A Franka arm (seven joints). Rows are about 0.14 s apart.
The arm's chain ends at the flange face. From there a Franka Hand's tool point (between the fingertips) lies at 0.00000 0.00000 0.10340 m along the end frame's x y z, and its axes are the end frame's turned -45 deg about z.
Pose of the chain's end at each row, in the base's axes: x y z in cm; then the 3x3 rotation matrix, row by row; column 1 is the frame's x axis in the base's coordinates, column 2 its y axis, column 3 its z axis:
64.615 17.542 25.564; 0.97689 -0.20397 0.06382; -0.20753 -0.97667 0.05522; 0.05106 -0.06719 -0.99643
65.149 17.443 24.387; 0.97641 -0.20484 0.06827; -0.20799 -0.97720 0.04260; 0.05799 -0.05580 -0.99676
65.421 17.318 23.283; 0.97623 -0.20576 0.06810; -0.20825 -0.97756 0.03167; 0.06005 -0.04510 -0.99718
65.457 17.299 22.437; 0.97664 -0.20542 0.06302; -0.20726 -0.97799 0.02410; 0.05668 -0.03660 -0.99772
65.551 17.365 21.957; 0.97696 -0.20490 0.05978; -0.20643 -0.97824 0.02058; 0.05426 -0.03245 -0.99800
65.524 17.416 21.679; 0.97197 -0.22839 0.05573; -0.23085 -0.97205 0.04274; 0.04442 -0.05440 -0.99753
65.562 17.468 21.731; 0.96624 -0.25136 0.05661; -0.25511 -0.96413 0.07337; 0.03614 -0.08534 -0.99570
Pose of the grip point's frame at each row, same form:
65.275 18.113 15.261; 0.83499 0.54654 0.06382; 0.54386 -0.83736 0.05522; 0.08362 -0.01141 -0.99643
65.855 17.883 14.081; 0.83527 0.54558 0.06827; 0.54391 -0.83806 0.04260; 0.08046 0.00155 -0.99676
66.125 17.645 12.972; 0.83579 0.54480 0.06810; 0.54398 -0.83849 0.03167; 0.07435 0.01057 -0.99718
66.109 17.548 12.121; 0.83584 0.54533 0.06302; 0.54499 -0.83810 0.02410; 0.06596 0.01420 -0.99772
66.169 17.578 11.638; 0.83570 0.54593 0.05978; 0.54575 -0.83769 0.02058; 0.06131 0.01542 -0.99800
66.100 17.858 11.365; 0.84878 0.52579 0.05573; 0.52411 -0.85058 0.04274; 0.06988 -0.00706 -0.99753
66.147 18.227 11.435; 0.86097 0.50550 0.05661; 0.50135 -0.86213 0.07337; 0.08590 -0.03479 -0.99570

